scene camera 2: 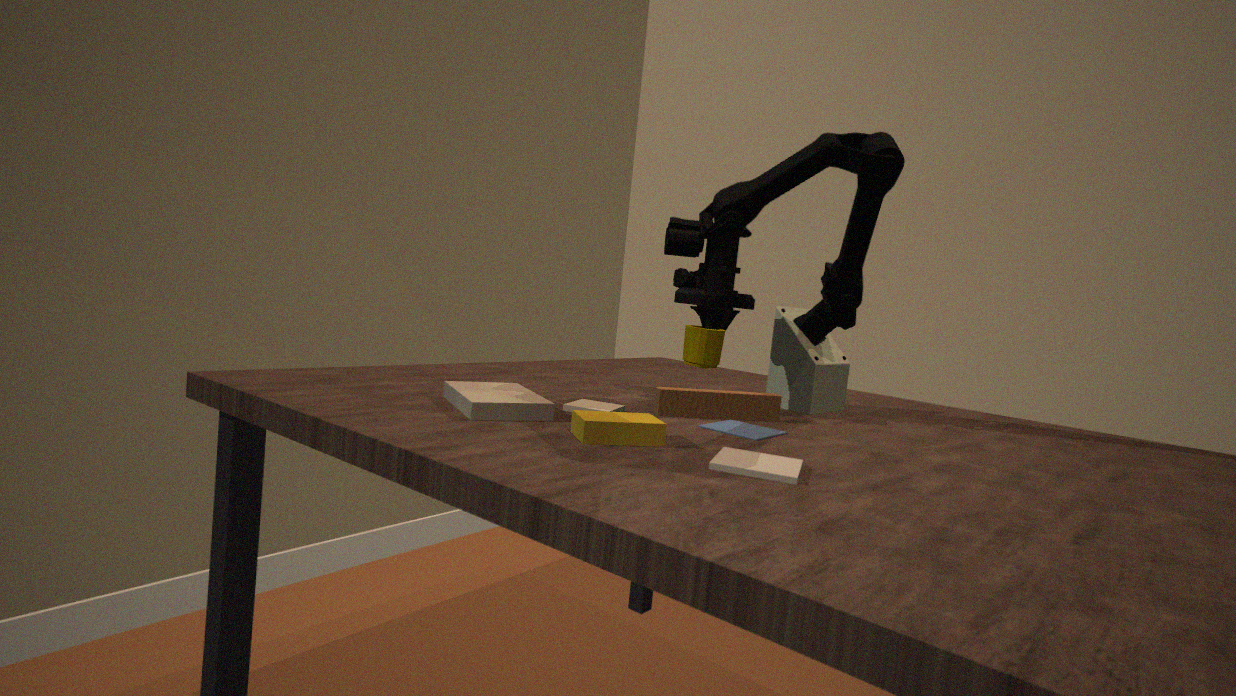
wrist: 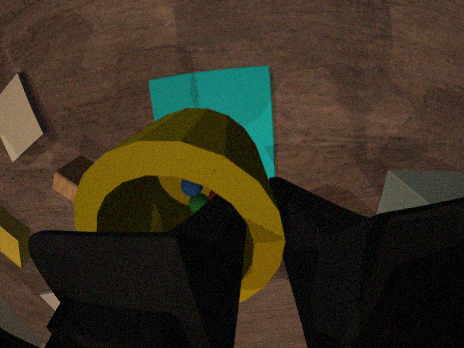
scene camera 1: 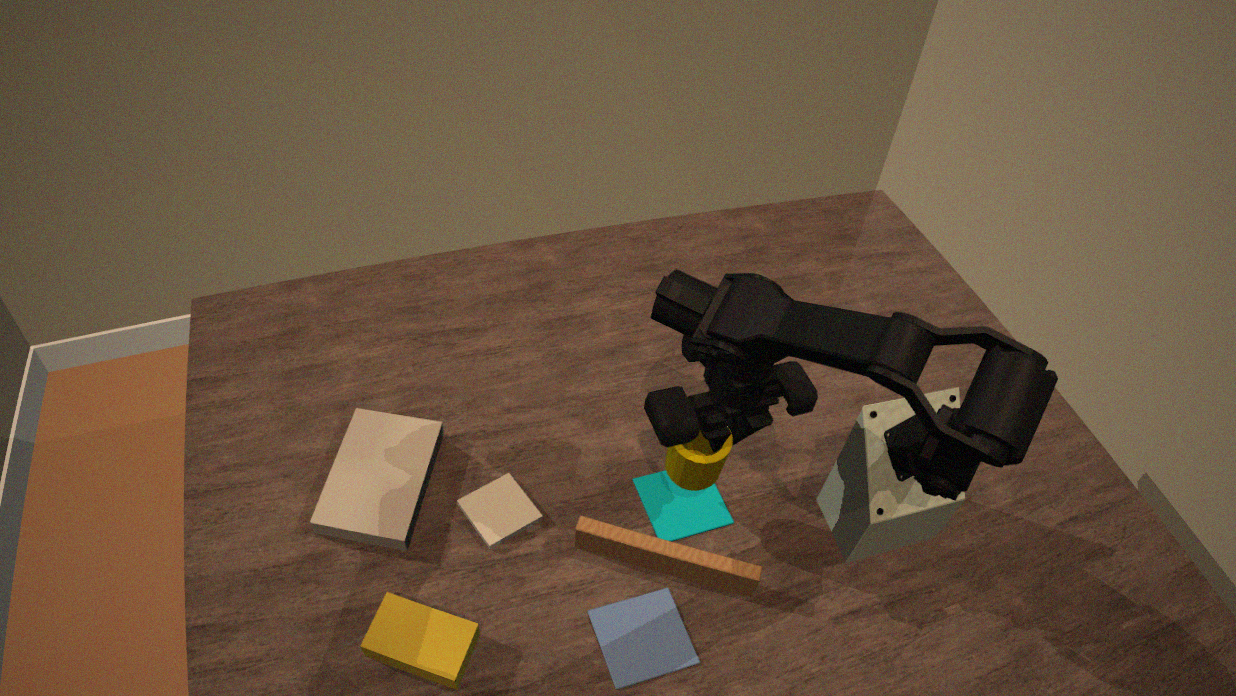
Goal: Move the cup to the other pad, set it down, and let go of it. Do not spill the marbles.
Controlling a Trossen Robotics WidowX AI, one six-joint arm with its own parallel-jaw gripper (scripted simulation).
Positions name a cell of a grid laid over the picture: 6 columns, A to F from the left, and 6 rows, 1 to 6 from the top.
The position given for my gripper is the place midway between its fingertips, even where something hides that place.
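Observation:
Scene camera 1: my gripper (scene camera 1: D4), a yellow cup (scene camera 1: D5), a large beige slab (scene camera 1: B5). Scene camera 2: my gripper (scene camera 2: D3), the yellow cup (scene camera 2: D4), the large beige slab (scene camera 2: C4). Wrist view: my gripper (wrist: D4). Large beige slab out of frame in the wrist view.

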